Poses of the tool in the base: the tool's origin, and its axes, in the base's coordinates. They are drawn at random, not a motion.
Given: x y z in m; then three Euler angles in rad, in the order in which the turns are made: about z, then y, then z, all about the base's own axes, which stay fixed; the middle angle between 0 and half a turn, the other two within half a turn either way.
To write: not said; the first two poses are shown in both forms.
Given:
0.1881, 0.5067, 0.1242, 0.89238, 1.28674, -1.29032
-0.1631, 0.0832, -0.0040, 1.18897, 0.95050, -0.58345
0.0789, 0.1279, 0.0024, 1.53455, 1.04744, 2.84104
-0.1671, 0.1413, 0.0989, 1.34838, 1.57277, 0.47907
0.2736, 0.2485, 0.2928, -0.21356, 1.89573, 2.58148
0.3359, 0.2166, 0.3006, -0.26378, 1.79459, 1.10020
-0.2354, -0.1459, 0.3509, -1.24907, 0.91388, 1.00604
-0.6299, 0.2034, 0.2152, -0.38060, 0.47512, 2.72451
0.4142, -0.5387, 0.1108, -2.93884, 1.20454, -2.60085
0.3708, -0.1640, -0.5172, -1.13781, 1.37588, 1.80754
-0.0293, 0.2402, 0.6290, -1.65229, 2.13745, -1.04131
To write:
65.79, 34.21, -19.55, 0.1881, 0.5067, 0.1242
42.80, 34.94, 32.01, -0.1631, 0.0832, -0.0040
42.10, -55.00, -97.82, 0.0789, 0.1279, 0.0024
42.58, 91.71, 79.90, -0.1671, 0.1413, 0.0989
-126.77, 22.19, 85.61, 0.2736, 0.2485, 0.2928
-66.26, 81.61, 34.07, 0.3359, 0.2166, 0.3006
-47.41, 22.51, -12.94, -0.2354, -0.1459, 0.3509
-34.47, 0.63, 131.20, -0.6299, 0.2034, 0.2152
11.85, -69.46, 37.23, 0.4142, -0.5387, 0.1108
-79.73, 7.85, 32.04, 0.3708, -0.1640, -0.5172
-44.47, 141.03, -79.15, -0.0293, 0.2402, 0.6290

